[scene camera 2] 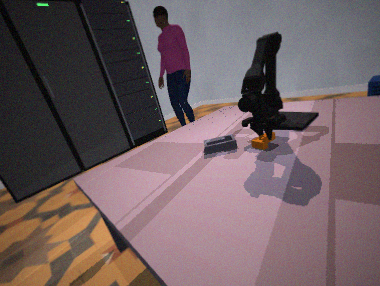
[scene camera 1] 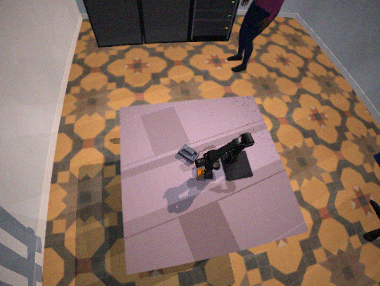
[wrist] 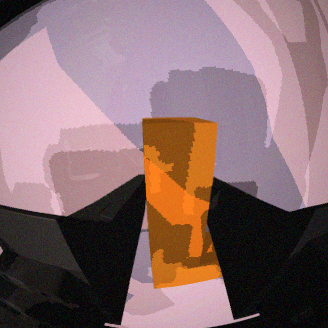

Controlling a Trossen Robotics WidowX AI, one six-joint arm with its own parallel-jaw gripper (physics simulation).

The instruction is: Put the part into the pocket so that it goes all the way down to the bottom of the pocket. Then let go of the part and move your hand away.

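Places are measured from the arm's base along level axes (x ahead, y left, z up), in millimetres.
Pixels of known places: gripper, fingertip midpoint: [scene camera 2: 267, 139] [scene camera 1: 206, 172] [wrist: 172, 181]; arm's base at its link origin: [scene camera 1: 230, 159].
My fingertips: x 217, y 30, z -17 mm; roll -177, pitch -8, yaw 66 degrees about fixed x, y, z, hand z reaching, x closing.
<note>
For each thing: its middle in the pictures, then the offset to it from my fingertips. Level surfaces: height alone.
- orange part at the middle of its body: [wrist: 197, 213] [scene camera 2: 266, 140] [scene camera 1: 204, 173] dx +23, dy +5, dz +8 mm
- grey block with the pocket, body centre: [scene camera 2: 219, 143] [scene camera 1: 189, 153] dx +75, dy -188, dz +11 mm
- pinkish table at its surface level: dz -7 mm
The orange part [scene camera 1: 200, 173] [scene camera 2: 259, 143] [wrist: 172, 200] is a long block, at or very near the table top; whether it touches the table is unclear. My gripper [scene camera 1: 204, 171] [scene camera 2: 265, 135] [wrist: 172, 181] is shut on it, with one black finger against each long side. In the wrist view the part stretches lengthwise between the fingers, and the right finger covers some of its side. The grey block with the pocket [scene camera 1: 183, 157] [scene camera 2: 220, 148] sits apart from the part, up and to the left of it in the first scene view. Its pocket shows as a dark slot on top.
The arm's black base plate [scene camera 1: 242, 171] [scene camera 2: 300, 120] lies on the pinkish table [scene camera 1: 150, 200] [scene camera 2: 200, 225], on the side away from the pocket block. A person [scene camera 1: 247, 37] [scene camera 2: 175, 55] stands beyond the table near dark cabinets [scene camera 1: 167, 20] [scene camera 2: 45, 90].
</note>
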